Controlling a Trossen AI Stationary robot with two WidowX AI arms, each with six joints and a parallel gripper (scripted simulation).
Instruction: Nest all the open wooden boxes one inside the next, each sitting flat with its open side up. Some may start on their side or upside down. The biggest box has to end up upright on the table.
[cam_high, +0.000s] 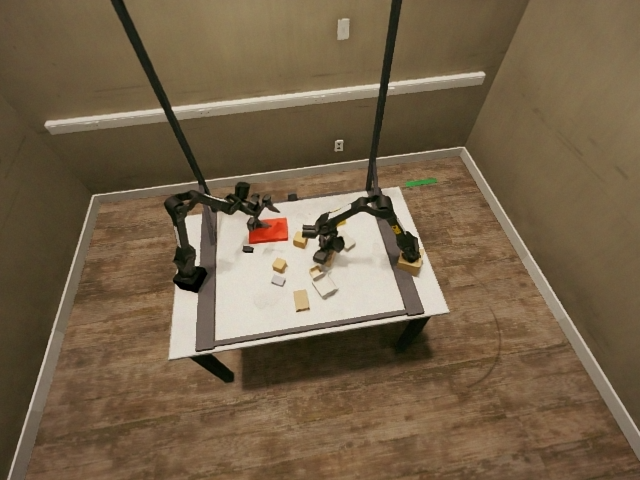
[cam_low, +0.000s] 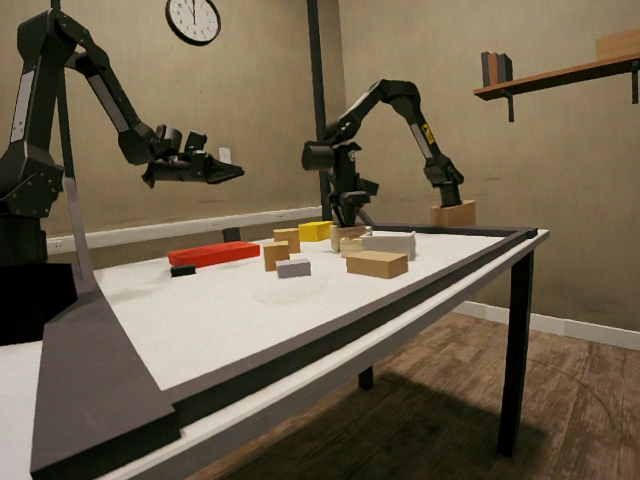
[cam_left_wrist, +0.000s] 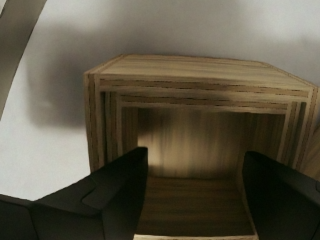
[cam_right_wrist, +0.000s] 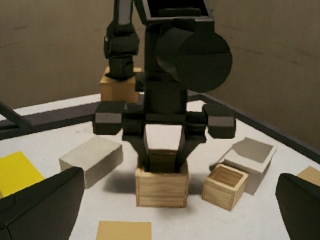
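The small open wooden box lies 8 cm ahead of my left hand, 6 cm to the right of it and 6 cm below it. Also, from my left hand: tan cube: 3 cm ahead, 23 cm to the right, 5 cm below; then flat tan block: 21 cm ahead, 13 cm to the right, 6 cm below; then pale block: 8 cm behind, 10 cm to the left, 6 cm below.
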